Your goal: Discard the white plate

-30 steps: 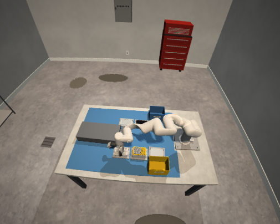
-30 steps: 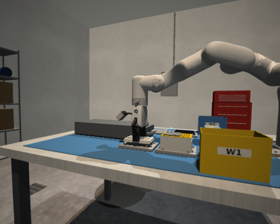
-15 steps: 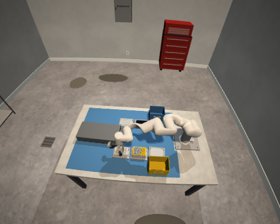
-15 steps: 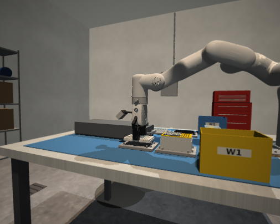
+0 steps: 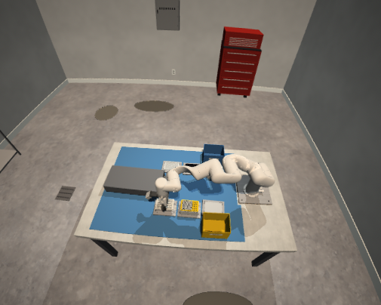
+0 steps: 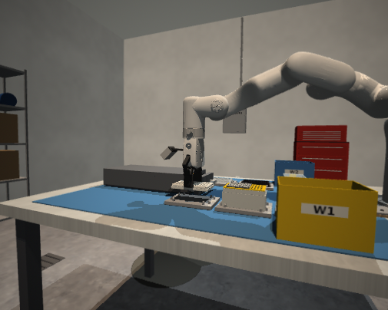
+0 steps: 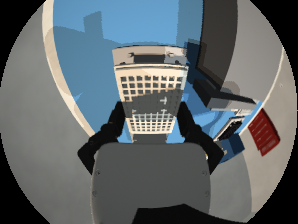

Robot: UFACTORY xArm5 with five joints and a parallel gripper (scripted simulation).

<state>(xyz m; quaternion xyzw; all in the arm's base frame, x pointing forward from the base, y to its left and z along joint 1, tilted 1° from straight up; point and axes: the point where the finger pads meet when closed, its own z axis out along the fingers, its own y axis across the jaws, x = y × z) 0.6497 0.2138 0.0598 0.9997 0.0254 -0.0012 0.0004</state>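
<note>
Right now the grey nest is 7 cm below my hand. Also, from my hand: white plate: 1 cm below; yellow-topped tip box: 18 cm behind, 1 cm to the right, 2 cm below; yellow bin W1: 36 cm behind, 12 cm to the left, 4 cm below.
</note>
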